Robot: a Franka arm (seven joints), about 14 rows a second.
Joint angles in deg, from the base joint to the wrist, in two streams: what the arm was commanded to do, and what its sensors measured. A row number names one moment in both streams.
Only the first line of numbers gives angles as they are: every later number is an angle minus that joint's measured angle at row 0.
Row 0, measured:
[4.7 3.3 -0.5 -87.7 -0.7 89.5 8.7]
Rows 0 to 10, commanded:
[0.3 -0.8 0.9 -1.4 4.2 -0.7 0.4]
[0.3 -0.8 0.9 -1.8 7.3 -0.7 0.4]
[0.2 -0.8 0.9 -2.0 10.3 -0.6 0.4]
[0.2 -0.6 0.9 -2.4 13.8 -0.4 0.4]
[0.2 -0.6 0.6 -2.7 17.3 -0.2 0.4]
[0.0 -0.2 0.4 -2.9 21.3 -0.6 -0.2]
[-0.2 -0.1 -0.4 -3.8 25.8 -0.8 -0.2]
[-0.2 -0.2 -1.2 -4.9 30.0 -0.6 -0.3]
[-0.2 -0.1 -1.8 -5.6 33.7 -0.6 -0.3]
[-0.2 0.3 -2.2 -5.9 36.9 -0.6 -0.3]
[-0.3 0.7 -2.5 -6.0 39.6 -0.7 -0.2]
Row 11, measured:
[-0.1 0.5 -1.7 -5.3 34.4 -0.3 0.0]
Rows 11 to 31, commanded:
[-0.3 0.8 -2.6 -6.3 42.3 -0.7 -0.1]
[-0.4 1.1 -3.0 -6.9 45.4 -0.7 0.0]
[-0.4 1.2 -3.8 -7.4 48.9 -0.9 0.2]
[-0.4 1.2 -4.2 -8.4 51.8 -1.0 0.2]
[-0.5 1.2 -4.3 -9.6 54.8 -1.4 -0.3]
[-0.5 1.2 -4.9 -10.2 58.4 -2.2 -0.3]
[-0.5 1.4 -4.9 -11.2 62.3 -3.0 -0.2]
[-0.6 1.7 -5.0 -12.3 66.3 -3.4 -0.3]
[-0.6 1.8 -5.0 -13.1 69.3 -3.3 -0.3]
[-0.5 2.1 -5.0 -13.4 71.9 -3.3 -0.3]
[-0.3 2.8 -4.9 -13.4 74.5 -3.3 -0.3]
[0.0 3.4 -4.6 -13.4 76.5 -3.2 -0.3]
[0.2 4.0 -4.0 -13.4 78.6 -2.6 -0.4]
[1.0 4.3 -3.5 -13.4 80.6 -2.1 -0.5]
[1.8 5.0 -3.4 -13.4 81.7 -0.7 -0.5]
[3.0 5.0 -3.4 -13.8 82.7 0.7 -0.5]
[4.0 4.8 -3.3 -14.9 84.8 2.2 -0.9]
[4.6 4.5 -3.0 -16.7 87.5 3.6 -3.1]
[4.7 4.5 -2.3 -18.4 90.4 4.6 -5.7]
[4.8 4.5 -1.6 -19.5 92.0 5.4 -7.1]
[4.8 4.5 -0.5 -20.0 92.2 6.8 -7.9]
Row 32, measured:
[4.7 5.5 -1.6 -17.5 89.8 4.9 -5.4]
